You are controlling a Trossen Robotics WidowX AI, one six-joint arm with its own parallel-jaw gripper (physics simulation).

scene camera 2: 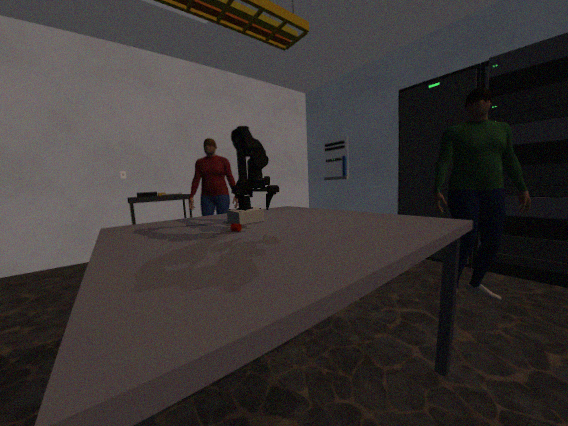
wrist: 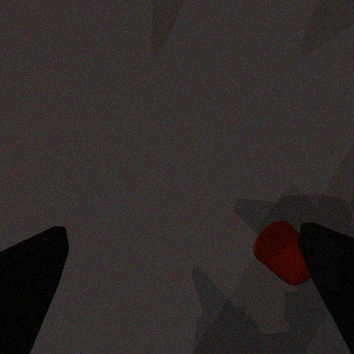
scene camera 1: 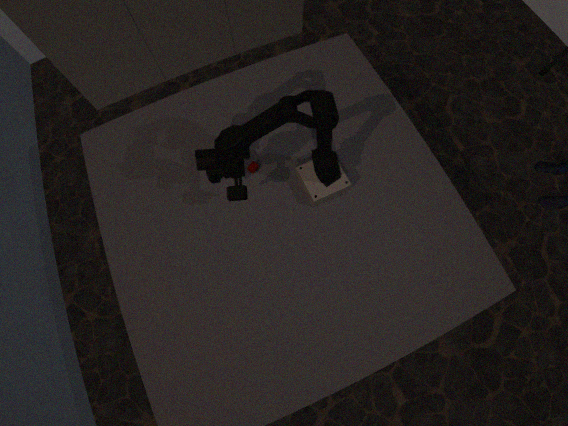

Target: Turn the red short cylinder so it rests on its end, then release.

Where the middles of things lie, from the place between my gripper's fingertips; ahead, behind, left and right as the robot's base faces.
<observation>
I see the red short cylinder [wrist: 276, 246] 8 cm behind my hand, 7 cm below it and 5 cm to the right of it.
</observation>
